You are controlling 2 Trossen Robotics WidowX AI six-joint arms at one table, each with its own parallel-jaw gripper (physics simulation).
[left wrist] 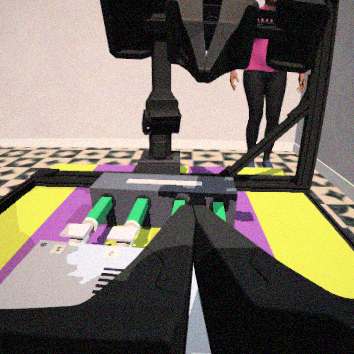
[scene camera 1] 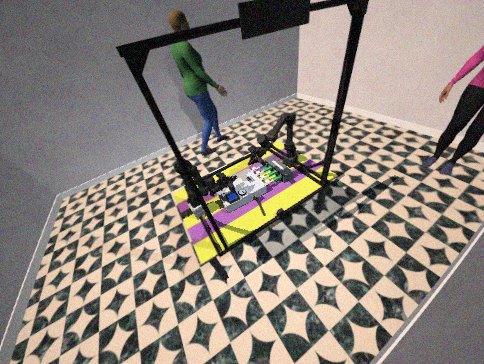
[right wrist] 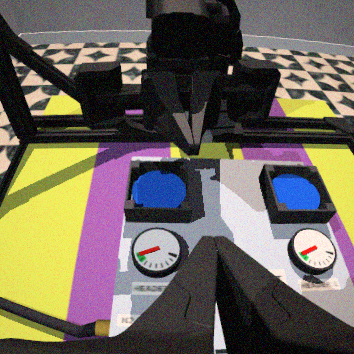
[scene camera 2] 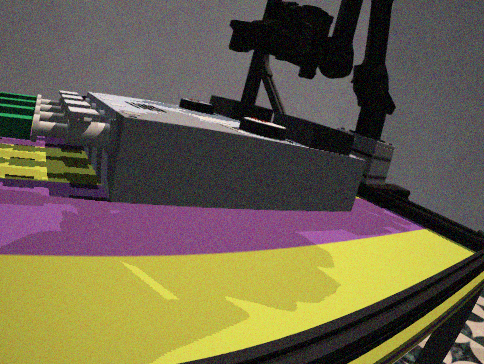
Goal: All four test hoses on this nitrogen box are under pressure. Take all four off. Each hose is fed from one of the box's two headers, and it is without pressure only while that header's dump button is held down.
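Where they show: left gripper, between the fingertips: (left wrist: 190, 216) (scene camera 1: 236, 175) (right wrist: 193, 150) (scene camera 2: 231, 22); right gripper, between the fingertips: (left wrist: 203, 76) (scene camera 1: 247, 165) (right wrist: 211, 246); left arm's base, origin of its link: (scene camera 1: 195, 203) (scene camera 2: 367, 137); right arm's base, origin of its link: (left wrist: 160, 155) (scene camera 1: 290, 155).
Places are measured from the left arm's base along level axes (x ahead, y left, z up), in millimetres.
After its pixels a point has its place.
Note:
The grey nitrogen box (scene camera 2: 225, 172) @[y 78, x 430, z -72 mm] (left wrist: 40, 275) @[y 32, x 475, z -32 mm] has two blue dump buttons (right wrist: 159, 190) @[y -131, x 246, z -15 mm] (right wrist: 297, 192) @[y 60, x 273, z -15 mm] in black square housings, with nothing on them. Two round gauges (right wrist: 156, 251) @[y -145, x 332, z -17 mm] (right wrist: 313, 250) @[y 41, x 360, z -17 mm] have red needles toward their green marks. Green hoses (left wrist: 101, 210) @[y -1, x 657, z -49 mm] (left wrist: 138, 212) @[y -66, x 645, z -47 mm] (left wrist: 179, 206) (left wrist: 219, 210) @[y -205, x 645, z -47 mm] run between the box and a grey block; two white couplings (left wrist: 77, 230) @[y 16, x 572, z -34 mm] (left wrist: 121, 234) @[y -49, x 560, z -34 mm] show at the box edge, the others are hidden by fingers. My left gripper (left wrist: 190, 216) @[y -115, x 326, z 128 mm] (right wrist: 193, 150) @[y -115, x 326, z 128 mm] is shut, empty, above the box. My right gripper (right wrist: 211, 246) @[y -133, x 426, z 174 mm] (left wrist: 203, 76) @[y -133, x 426, z 174 mm] is shut, empty, above the box, facing it.
The grey block (left wrist: 162, 186) @[y -108, x 717, z -32 mm] stands at the far end of the hoses. A black hose with a brass fitting (right wrist: 102, 328) @[y -214, x 396, z -63 mm] meets the box's side. A black frame (scene camera 1: 342, 95) @[y -482, x 844, z 563 mm] rises around the striped yellow and purple table top (scene camera 2: 200, 230) @[y 126, x 486, z -111 mm]. Two people stand beyond the table in scene camera 1.

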